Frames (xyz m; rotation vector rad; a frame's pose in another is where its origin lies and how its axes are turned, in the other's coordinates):
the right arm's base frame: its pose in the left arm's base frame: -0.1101 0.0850 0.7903 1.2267 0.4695 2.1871
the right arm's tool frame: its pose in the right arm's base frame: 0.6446 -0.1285 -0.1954 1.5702 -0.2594 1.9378
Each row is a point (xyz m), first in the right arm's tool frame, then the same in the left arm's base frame.
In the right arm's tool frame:
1: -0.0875 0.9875 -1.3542
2: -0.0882 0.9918 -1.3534
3: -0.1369 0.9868 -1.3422
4: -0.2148 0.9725 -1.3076
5: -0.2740 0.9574 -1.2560
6: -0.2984 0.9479 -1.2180
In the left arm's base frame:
1: 0.0158 -0.3904 -0.2209
2: 0.0182 -0.3884 -0.2241
3: -0.0202 -0.3644 -0.2459
4: -0.0847 -0.3123 -0.2699
5: -0.1350 -0.2504 -0.2756
6: -0.1569 -0.2102 -0.2692

